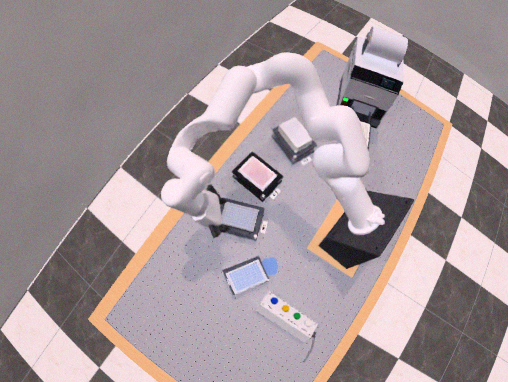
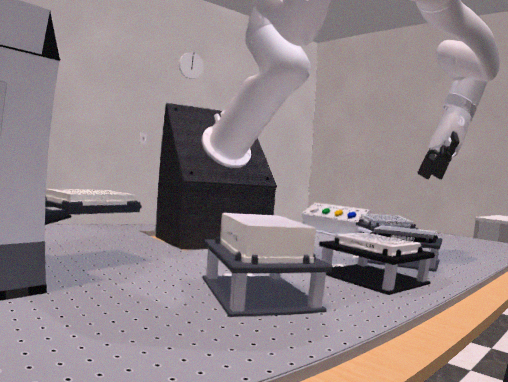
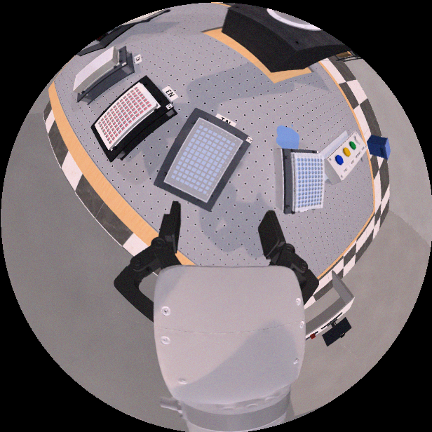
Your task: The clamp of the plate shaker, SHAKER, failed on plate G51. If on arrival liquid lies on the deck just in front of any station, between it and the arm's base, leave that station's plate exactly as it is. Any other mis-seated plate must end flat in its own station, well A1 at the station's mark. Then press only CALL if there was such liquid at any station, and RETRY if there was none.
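Frame: origin at the arm's base, x ahead, y left, z up, level; centimetres.
Where they show: gripper, fingertip midpoint: [image 1: 224, 215] [image 2: 428, 176]; arm's base at its link origin: [image 1: 365, 220] [image 2: 225, 147].
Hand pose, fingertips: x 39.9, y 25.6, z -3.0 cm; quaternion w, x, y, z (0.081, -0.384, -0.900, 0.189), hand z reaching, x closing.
Things, the pixels of their centre, and the offset from my fingertips. "spot": a spot on its surface instead.
- N1's pale blue plate at the middle of its body: [image 2: 405, 231] [image 1: 239, 216] dx -1.8, dy -5.2, dz -12.0 cm
- shaker at a spot on its surface: [image 1: 242, 263] spot: dx -13.1, dy +8.0, dz -13.1 cm
- blue-welled plate at the middle of its body: [image 2: 386, 220] [image 1: 246, 277] dx -17.3, dy +11.2, dz -11.9 cm
- blue puddle at the middle of its body: [image 1: 269, 266] dx -21.6, dy +2.7, dz -18.5 cm
- button box at the middle of its body: [image 2: 336, 219] [image 1: 286, 317] dx -37.8, dy +14.9, dz -14.4 cm
- pink plate at the middle of its body: [image 2: 378, 243] [image 1: 257, 173] dx +3.1, dy -23.5, dz -12.5 cm
- tall whitish block at the middle of its body: [image 2: 263, 236] [image 1: 295, 134] dx +0.3, dy -46.3, dz -10.6 cm
- tall instrument at the middle of its body: [image 1: 372, 73] dx -13.4, dy -87.9, dz +4.3 cm
My gripper [image 1: 219, 212] [image 2: 431, 172] [image 3: 223, 215] is open and empty, above and beside station N1's rear edge. N1's pale blue plate [image 1: 241, 216] [image 3: 204, 161] looks flat in its dark frame. The shaker [image 1: 242, 263] [image 3: 287, 187] carries a blue-welled plate [image 1: 246, 277] [image 3: 308, 182], which looks offset or tilted; its exact seating is unclear. A blue puddle [image 1: 271, 266] [image 3: 288, 136] lies on the deck in front of the shaker, on the arm base's side. The button box [image 1: 287, 320] [image 2: 335, 212] [image 3: 338, 170] has blue, yellow, green and white buttons; its labels are unreadable.
The pink plate [image 1: 257, 171] [image 2: 377, 243] [image 3: 127, 117] sits at N3. A tall whitish block [image 1: 295, 134] [image 2: 267, 235] [image 3: 97, 70] stands on the station beyond. The black arm pedestal [image 1: 360, 235] [image 2: 215, 205] and a tall instrument [image 1: 372, 87] [image 2: 22, 165] also stand on the deck.
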